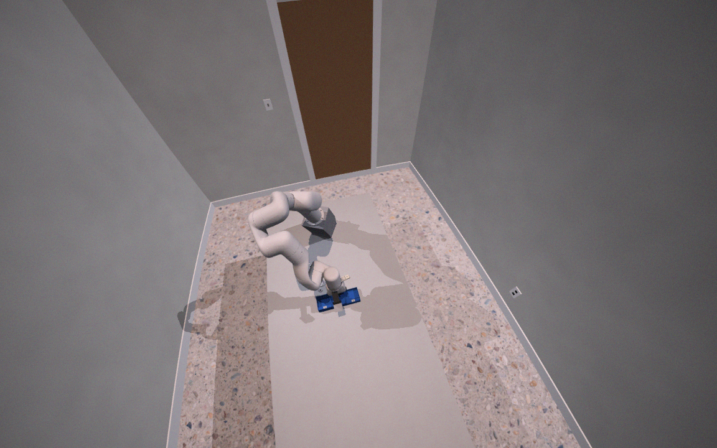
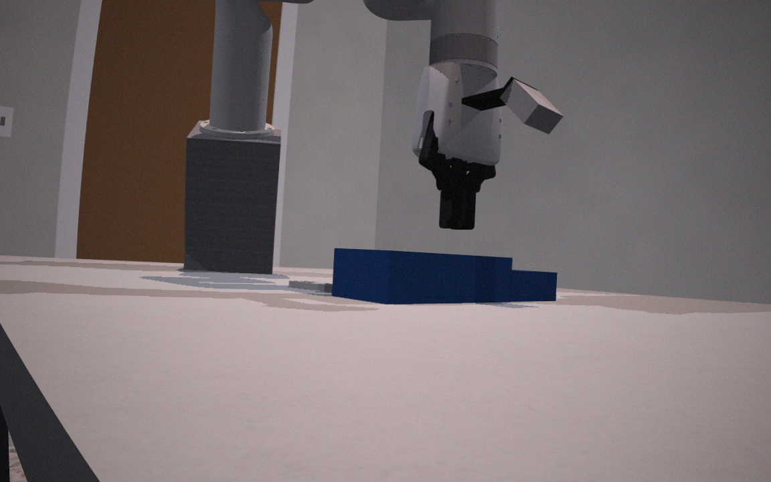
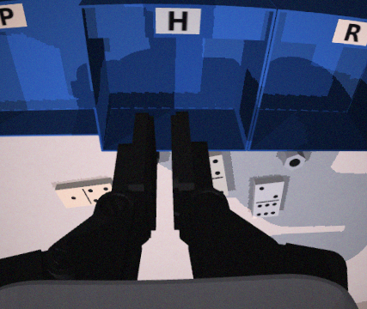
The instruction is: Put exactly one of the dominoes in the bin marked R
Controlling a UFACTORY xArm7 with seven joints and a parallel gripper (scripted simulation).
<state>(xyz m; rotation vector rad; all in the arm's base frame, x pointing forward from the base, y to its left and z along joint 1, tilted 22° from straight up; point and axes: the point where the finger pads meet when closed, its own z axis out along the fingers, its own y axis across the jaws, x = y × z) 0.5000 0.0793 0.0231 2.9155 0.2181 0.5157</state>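
Right now my hand is 130 mm past the white domino, 90 mm above it and 50 mm to the right of it. Round my hand: blue bin (70 mm below, 10 mm to the right, 10 mm ahead); grey hex nut (110 mm to the right, 90 mm below, 70 mm behind).
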